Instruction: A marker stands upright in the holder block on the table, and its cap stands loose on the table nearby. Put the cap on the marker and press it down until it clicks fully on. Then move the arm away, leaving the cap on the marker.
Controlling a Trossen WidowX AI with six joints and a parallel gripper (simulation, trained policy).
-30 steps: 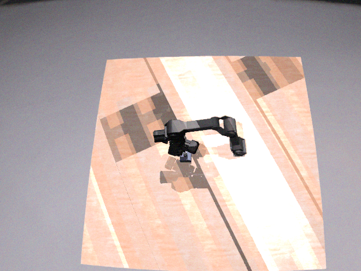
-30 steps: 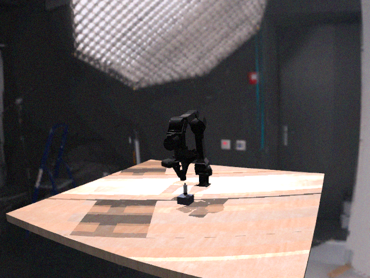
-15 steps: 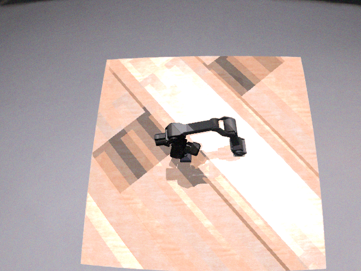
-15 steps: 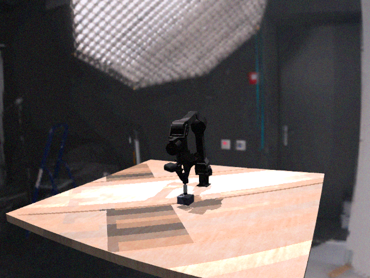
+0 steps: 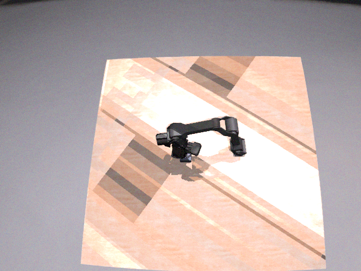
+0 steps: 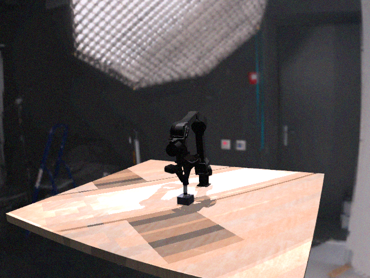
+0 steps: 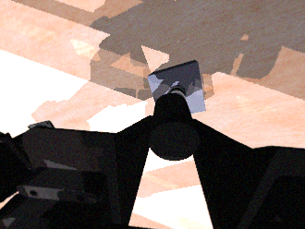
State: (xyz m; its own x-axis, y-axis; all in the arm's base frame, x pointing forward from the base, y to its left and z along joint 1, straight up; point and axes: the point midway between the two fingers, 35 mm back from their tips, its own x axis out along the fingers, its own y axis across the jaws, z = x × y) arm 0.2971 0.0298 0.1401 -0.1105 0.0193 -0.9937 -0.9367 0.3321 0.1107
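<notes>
The blue-grey holder block lies 90 mm below my gripper tip. Also, from my gripper tip: dark cap: 10 mm above.
</notes>
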